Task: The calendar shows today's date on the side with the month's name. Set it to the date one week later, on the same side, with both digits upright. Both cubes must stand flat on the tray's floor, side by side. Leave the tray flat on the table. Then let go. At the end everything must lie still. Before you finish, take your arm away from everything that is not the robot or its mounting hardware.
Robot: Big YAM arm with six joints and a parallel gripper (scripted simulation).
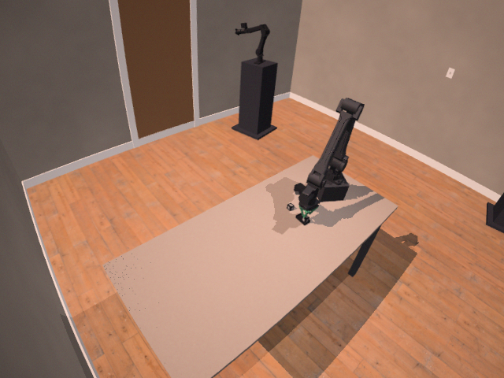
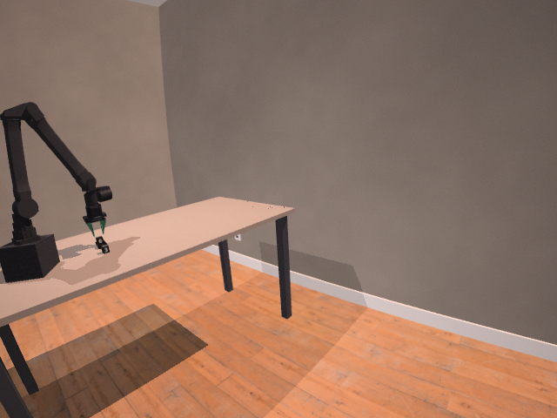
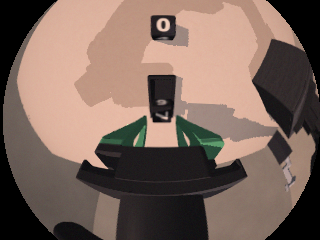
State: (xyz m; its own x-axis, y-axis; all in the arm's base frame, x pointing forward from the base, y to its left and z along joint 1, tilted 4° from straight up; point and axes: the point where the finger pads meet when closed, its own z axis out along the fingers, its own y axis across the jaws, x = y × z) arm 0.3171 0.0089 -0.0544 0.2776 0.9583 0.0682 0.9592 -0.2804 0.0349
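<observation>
My gripper is now 1 cm past the dark calendar tray, 2 cm to the left of it and 5 cm above it.
</observation>
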